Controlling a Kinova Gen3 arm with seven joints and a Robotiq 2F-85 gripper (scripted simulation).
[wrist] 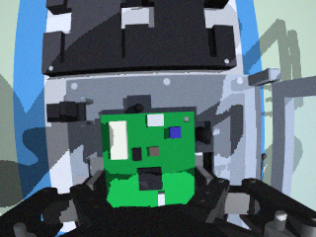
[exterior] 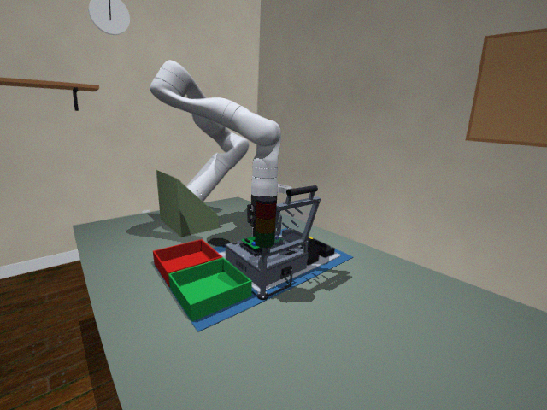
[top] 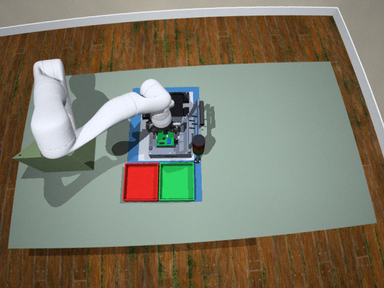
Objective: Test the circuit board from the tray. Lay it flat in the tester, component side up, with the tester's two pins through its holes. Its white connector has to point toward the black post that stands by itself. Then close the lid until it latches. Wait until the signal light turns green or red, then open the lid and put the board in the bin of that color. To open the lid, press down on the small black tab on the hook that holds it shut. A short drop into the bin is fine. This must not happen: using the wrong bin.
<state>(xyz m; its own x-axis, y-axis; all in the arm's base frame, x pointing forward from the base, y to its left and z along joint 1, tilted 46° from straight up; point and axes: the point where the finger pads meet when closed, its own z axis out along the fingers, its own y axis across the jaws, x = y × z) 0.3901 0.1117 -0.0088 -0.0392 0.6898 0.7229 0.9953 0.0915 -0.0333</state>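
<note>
My gripper is now right at the green circuit board. The rest, counted from my hand: nest: 10 mm to the left, 10 mm below, 10 mm ahead; then black latch hook: 60 mm to the left, 60 mm behind; then clear lid: 130 mm ahead, 100 mm above, 10 mm to the left.
</note>
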